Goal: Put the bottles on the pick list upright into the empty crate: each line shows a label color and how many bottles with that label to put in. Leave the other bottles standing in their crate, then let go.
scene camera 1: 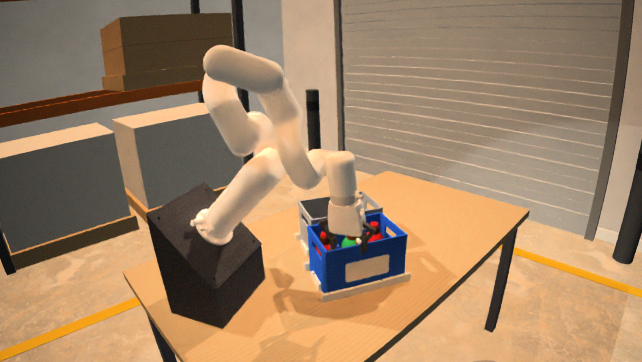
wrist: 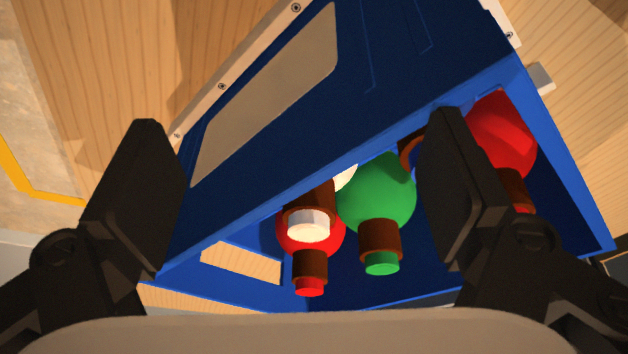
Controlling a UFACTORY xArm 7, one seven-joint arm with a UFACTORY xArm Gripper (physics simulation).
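Places are measured from the arm's base along level axes (x down, y left, z ahead), in centimetres.
Pixels of known places: gripper, fingertip midpoint: [scene camera 1: 349, 250] [wrist: 297, 145]; arm's base at its link origin: [scene camera 1: 213, 227].
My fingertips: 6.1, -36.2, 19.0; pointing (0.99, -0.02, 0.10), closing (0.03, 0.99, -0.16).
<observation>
For each thing: its top centre in the pictures, then the offset to it from my fingertips, as dx, dy, dz. "spot": a spot on its surface instead. Level surfaces: height alone.
- blue crate at its top centre: [wrist: 350, 270] [scene camera 1: 356, 230] +0.3, +4.6, +12.4
- brown neck at its top centre: [wrist: 435, 155] +2.5, +6.7, +2.6
- grey crate at a spot on its surface: [scene camera 1: 303, 220] spot: +6.0, +31.3, +19.2
- wooden table at its surface level: dx +17.8
The blue crate [scene camera 1: 332, 267] [wrist: 400, 75] holds upright brown-necked bottles: a green one [scene camera 1: 350, 243] [wrist: 377, 197], a red one [scene camera 1: 374, 233] [wrist: 310, 286] at one end, another red one [scene camera 1: 324, 237] [wrist: 502, 132] at the other, and a white-capped one [wrist: 308, 225] near the long wall. Part of another brown neck [wrist: 406, 144] shows beside a finger; its cap is hidden. My gripper [scene camera 1: 348, 244] [wrist: 297, 145] is open and empty, low over the blue crate, with one finger overlapping the near wall's rim in the scene view. The grey crate [scene camera 1: 303, 220] stands directly behind; its inside is mostly hidden. No pick list is readable.
Pale guide strips [scene camera 1: 367, 287] [wrist: 240, 70] edge the crates on the wooden table [scene camera 1: 450, 215] [wrist: 100, 60]. The black robot base [scene camera 1: 205, 265] stands at the table's left. Shelving with boxes and a roller shutter [scene camera 1: 475, 100] are behind.
</observation>
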